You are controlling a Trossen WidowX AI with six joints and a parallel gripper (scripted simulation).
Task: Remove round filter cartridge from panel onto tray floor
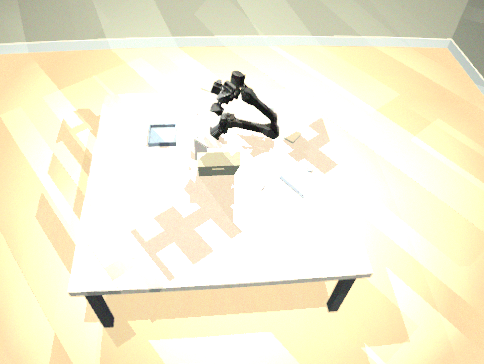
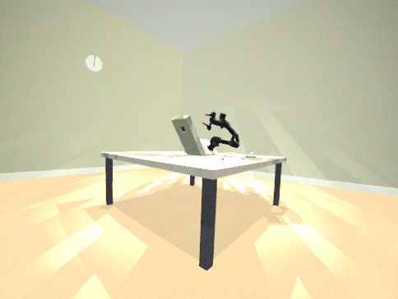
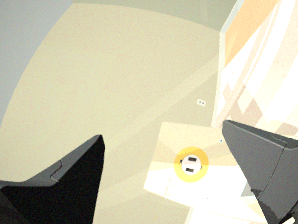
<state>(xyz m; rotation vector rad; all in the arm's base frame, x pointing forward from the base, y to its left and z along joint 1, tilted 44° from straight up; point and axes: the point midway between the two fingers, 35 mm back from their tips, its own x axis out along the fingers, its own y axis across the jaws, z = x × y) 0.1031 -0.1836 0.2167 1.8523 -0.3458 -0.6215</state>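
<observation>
The round white filter cartridge is 25 cm ahead of my gripper tip, 2 cm to the left of it and 11 cm below it. The rest, counted from my gripper tip: small white cylinder (39 cm behind, 33 cm to the left, 34 cm below); grey-rimmed tray (16 cm behind, 28 cm to the right, 35 cm below); service panel (20 cm ahead, 2 cm to the left, 18 cm below).
</observation>
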